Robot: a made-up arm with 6 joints. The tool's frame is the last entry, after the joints.
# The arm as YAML. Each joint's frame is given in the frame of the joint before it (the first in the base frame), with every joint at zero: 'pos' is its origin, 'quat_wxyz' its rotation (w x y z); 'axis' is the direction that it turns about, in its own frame. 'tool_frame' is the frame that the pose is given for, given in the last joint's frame.
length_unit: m
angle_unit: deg
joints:
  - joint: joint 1
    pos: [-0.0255, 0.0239, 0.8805]
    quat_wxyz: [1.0, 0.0, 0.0, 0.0]
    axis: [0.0, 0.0, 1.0]
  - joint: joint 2
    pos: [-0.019, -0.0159, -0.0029]
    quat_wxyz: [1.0, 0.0, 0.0, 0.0]
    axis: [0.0, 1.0, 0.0]
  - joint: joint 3
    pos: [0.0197, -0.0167, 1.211]
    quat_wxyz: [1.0, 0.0, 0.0, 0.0]
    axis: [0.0, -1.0, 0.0]
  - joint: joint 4
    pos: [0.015, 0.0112, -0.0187]
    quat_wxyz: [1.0, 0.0, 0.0, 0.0]
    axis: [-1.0, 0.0, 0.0]
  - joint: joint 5
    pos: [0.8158, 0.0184, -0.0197]
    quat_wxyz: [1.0, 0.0, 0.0, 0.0]
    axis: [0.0, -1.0, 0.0]
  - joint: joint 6
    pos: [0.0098, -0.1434, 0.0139]
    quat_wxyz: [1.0, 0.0, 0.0, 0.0]
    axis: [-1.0, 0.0, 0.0]
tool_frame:
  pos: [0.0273, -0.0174, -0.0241]
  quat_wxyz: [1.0, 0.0, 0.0, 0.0]
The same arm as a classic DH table. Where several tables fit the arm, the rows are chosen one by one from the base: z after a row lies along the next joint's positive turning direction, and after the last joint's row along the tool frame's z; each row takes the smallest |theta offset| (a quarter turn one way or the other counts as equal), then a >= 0, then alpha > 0; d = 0 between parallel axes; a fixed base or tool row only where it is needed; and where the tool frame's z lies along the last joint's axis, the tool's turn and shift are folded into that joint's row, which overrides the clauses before.
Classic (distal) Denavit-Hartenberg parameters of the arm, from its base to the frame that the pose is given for. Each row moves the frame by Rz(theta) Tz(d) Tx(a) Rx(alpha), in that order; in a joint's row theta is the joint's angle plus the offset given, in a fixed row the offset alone. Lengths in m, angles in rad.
base (fixed): d 0.0000, theta_offset -0.7530, a -0.0349, alpha 0.0000
joint 1: d 0.8776, theta_offset 0.7530, a -0.0190, alpha -1.5708
joint 2: d 0.0000, theta_offset -1.5545, a 1.2112, alpha 3.1416
joint 3: d 0.0214, theta_offset 0.0163, a -0.0187, alpha -1.5708
joint 4: d -0.8308, theta_offset 0.0000, a -0.0197, alpha 1.5708
joint 5: d 0.1250, theta_offset 0.0000, a 0.0139, alpha -1.5708
joint 6: d -0.0371, theta_offset -1.5708, a 0.0174, alpha -1.5708
tool (fixed): d -0.0241, theta_offset 1.5708, a 0.0000, alpha 0.0000

